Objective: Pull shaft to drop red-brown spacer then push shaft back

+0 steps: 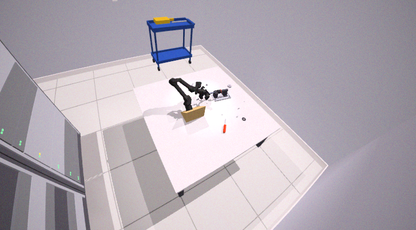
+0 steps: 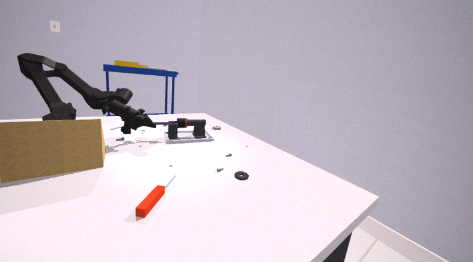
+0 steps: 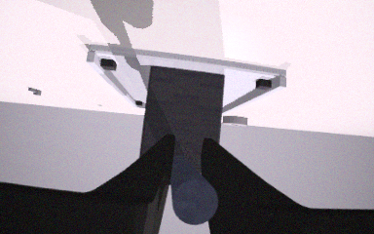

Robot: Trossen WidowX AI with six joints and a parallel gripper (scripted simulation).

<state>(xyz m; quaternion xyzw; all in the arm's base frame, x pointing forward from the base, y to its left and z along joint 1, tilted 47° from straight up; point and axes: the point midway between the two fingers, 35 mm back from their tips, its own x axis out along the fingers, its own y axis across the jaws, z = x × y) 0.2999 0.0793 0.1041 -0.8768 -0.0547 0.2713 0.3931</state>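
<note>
Now: the round shaft 6 cm ahead of my gripper tip, 2 cm above it and 1 cm to the right of it. The rest, counted from my gripper tip: grey ring (38 cm ahead, 9 cm to the left, 6 cm below); then red-brown spacer (14 cm ahead, 2 cm to the right, 2 cm above).
</note>
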